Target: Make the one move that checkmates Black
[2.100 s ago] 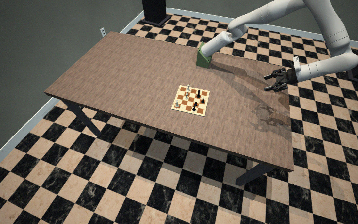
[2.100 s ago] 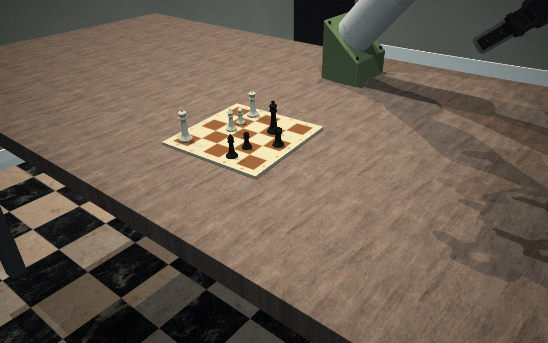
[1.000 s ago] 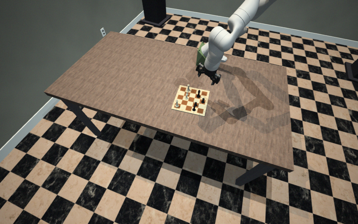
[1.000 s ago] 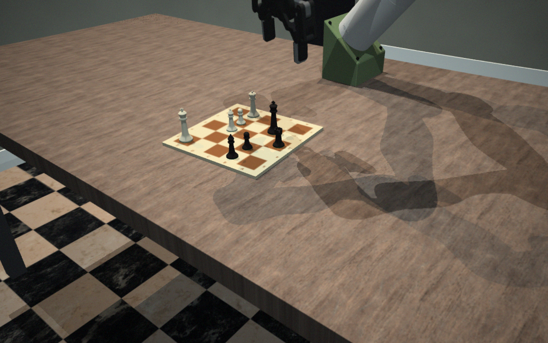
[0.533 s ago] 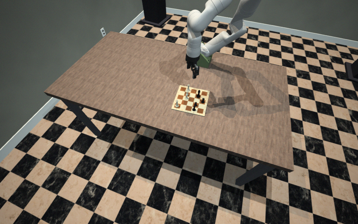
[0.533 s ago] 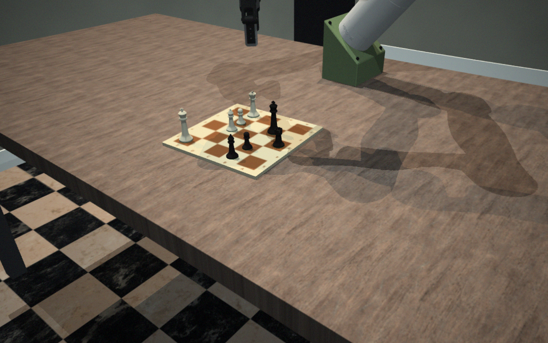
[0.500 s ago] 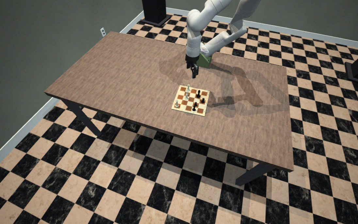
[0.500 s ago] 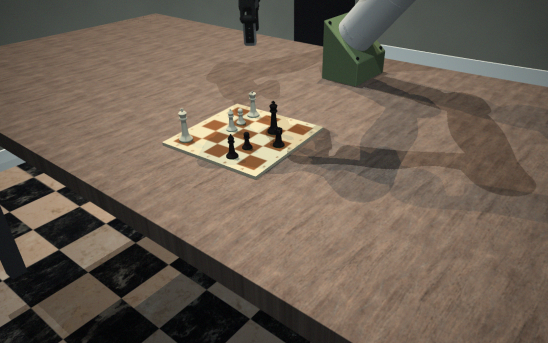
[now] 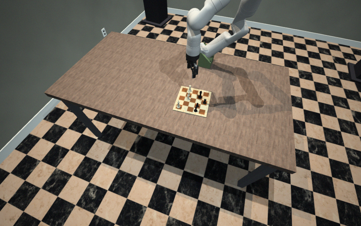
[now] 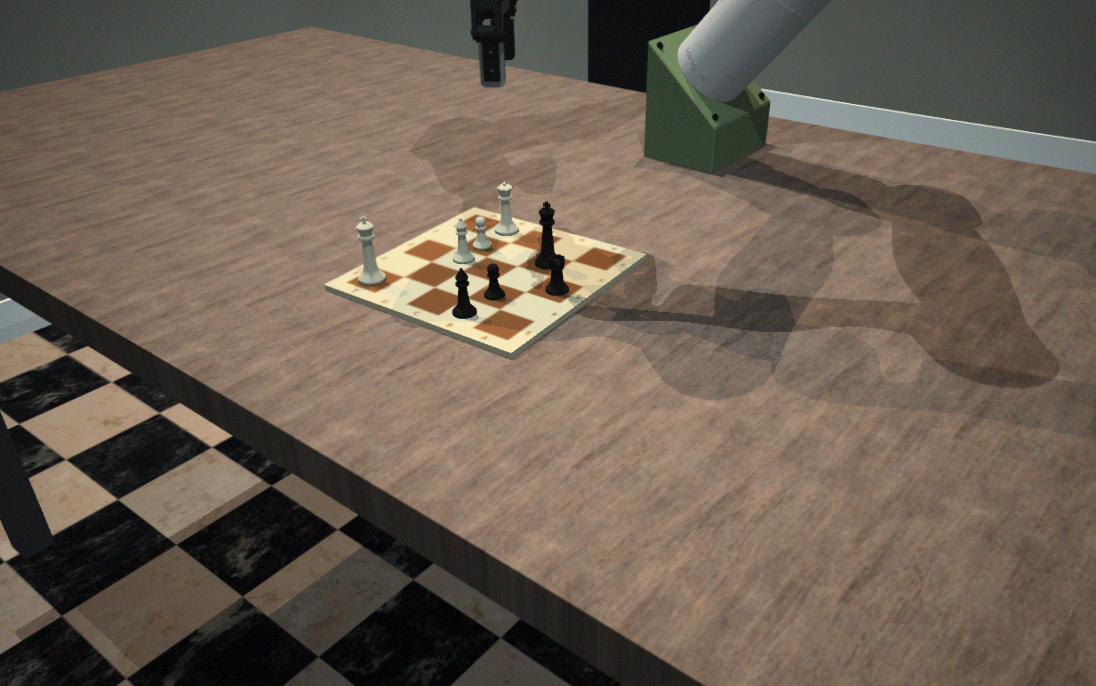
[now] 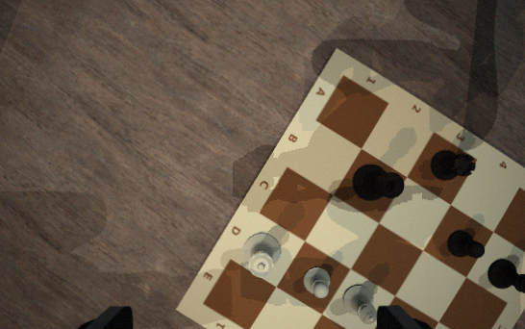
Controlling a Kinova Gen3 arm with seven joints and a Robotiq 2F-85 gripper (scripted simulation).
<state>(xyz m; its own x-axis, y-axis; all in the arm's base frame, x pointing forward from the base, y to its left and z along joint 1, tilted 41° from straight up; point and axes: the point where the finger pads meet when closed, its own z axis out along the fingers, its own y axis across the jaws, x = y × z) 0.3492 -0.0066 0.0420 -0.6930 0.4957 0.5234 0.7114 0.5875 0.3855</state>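
Now: the white queen 140 mm below my hand. The rest, counted from my hand: white pawn 40 mm ahead, 10 mm to the left, 150 mm below; then black king 20 mm ahead, 90 mm to the left, 140 mm below; then white bishop 70 mm ahead, 20 mm to the left, 150 mm below.
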